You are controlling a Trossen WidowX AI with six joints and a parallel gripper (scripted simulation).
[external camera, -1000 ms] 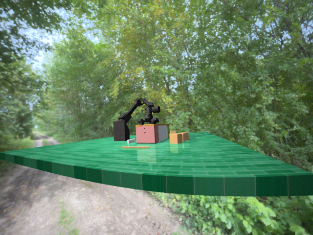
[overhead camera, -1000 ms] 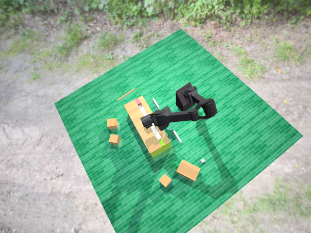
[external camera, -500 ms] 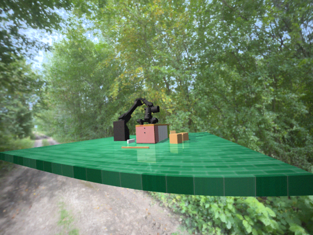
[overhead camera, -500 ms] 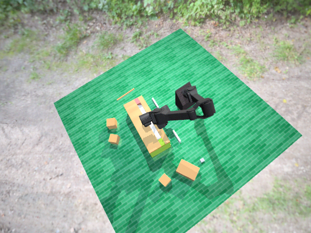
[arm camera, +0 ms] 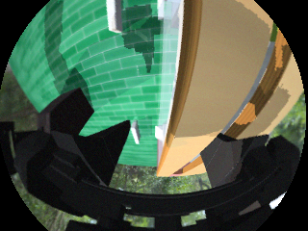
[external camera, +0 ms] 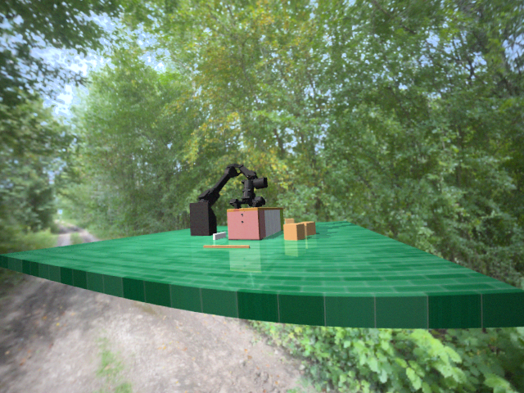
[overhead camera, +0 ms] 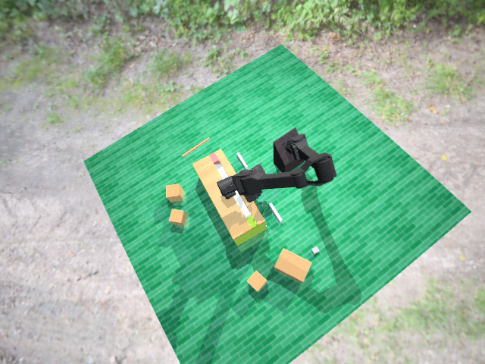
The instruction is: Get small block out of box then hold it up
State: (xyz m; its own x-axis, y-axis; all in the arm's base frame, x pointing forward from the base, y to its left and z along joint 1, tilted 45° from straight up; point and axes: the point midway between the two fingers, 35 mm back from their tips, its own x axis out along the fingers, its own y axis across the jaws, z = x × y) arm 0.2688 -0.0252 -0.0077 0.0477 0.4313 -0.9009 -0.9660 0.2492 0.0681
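My gripper tip is 50 mm short of the red block and 40 mm to the left of it. From my gripper tip the other things lie so: flat tan block (380 mm to the left, 80 mm ahead, 60 mm below); thin wooden stick (350 mm to the right, 80 mm below, 10 mm ahead); tiny grey piece (400 mm to the left, 80 mm below, 30 mm behind).
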